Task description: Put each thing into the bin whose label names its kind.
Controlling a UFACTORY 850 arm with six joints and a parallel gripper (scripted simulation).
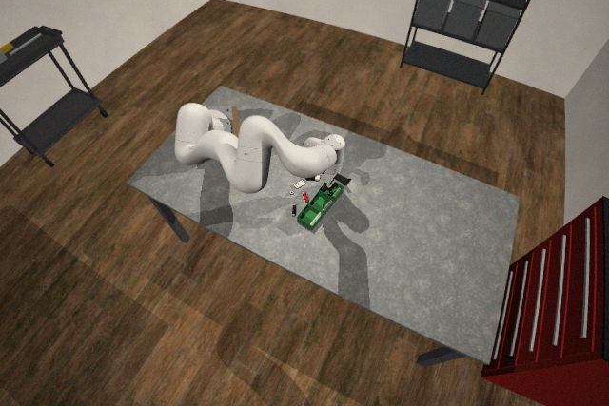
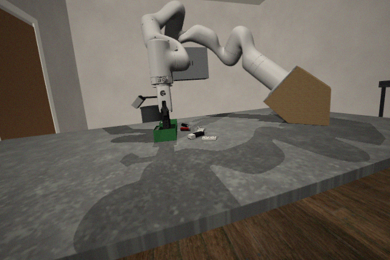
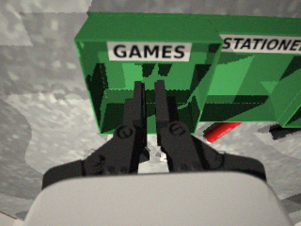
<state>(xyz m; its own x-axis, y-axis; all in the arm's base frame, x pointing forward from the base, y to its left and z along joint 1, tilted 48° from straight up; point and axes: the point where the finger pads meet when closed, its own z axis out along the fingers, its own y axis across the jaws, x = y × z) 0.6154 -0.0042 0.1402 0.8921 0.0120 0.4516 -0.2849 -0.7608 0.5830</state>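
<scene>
My hand is 170 mm past the white ring, 50 mm to the left of it and 50 mm above it. Also, from my hand: black battery (140 mm to the right, 140 mm behind, 50 mm below); red cylinder (100 mm behind, 50 mm to the right, 50 mm below).
</scene>
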